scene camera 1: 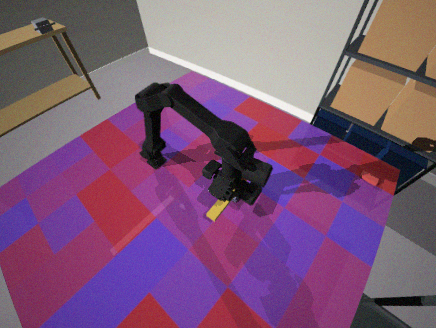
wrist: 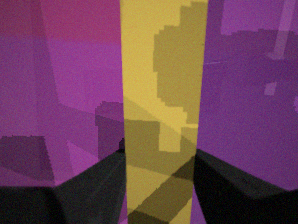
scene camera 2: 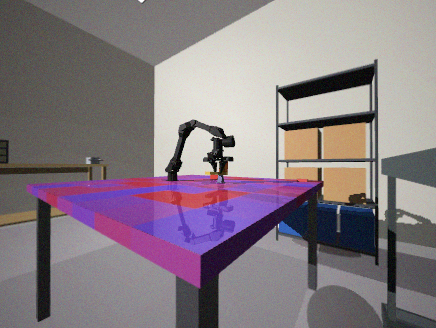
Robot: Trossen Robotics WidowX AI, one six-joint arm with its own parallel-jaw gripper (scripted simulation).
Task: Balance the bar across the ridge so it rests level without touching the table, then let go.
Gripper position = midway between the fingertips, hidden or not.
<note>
In view: the gripper [scene camera 1: 230, 193] and a yellow bar [wrist: 162, 55].
The gripper is seen too in the wrist view [wrist: 159, 157].
</note>
